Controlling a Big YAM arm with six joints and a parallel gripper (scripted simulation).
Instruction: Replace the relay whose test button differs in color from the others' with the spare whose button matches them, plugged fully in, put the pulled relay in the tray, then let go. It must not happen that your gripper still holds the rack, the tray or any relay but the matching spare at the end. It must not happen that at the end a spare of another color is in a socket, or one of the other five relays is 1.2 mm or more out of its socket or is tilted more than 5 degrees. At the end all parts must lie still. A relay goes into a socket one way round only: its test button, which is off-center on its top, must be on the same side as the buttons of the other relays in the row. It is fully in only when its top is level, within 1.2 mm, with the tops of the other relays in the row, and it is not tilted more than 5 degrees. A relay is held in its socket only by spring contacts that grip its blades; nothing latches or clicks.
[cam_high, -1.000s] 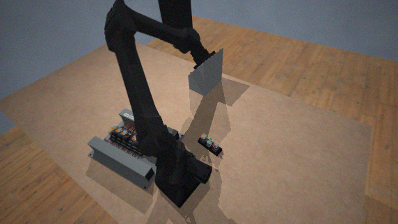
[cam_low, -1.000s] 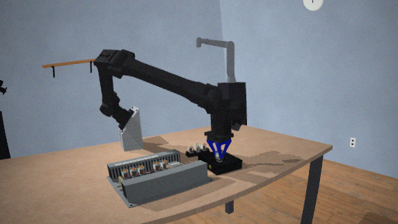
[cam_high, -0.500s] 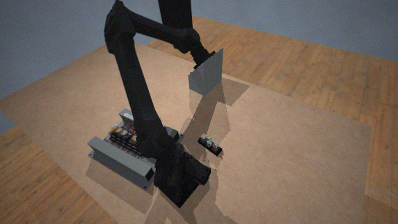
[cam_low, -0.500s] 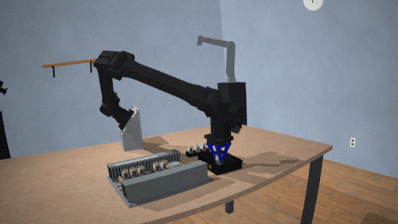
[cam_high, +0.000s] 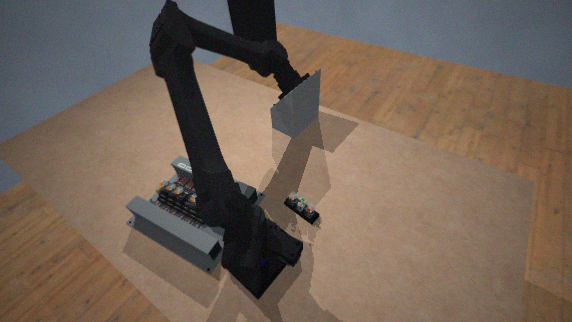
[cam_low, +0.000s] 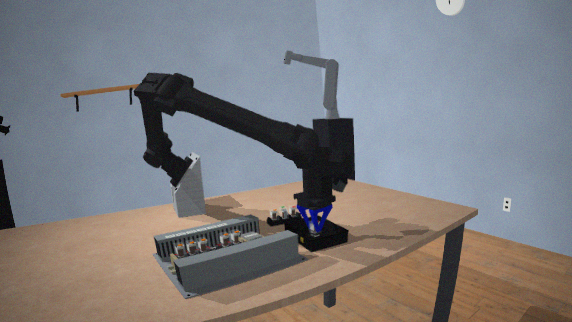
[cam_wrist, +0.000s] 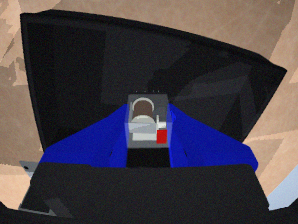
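Right now the black tray is 2 cm below my hand.
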